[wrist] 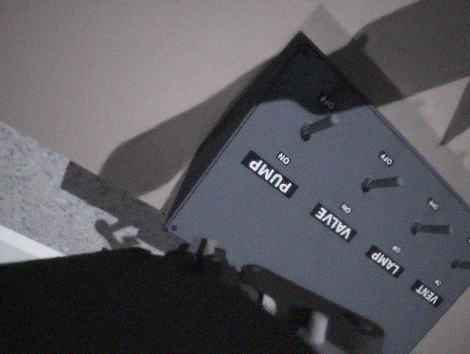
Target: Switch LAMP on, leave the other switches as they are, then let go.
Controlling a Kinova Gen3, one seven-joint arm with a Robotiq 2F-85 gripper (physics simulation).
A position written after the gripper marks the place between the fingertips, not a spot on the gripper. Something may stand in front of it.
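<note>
The gripper (pixel 203 253) can be seen in the scene, as can a blue-grey switch panel (pixel 298 204).
</note>
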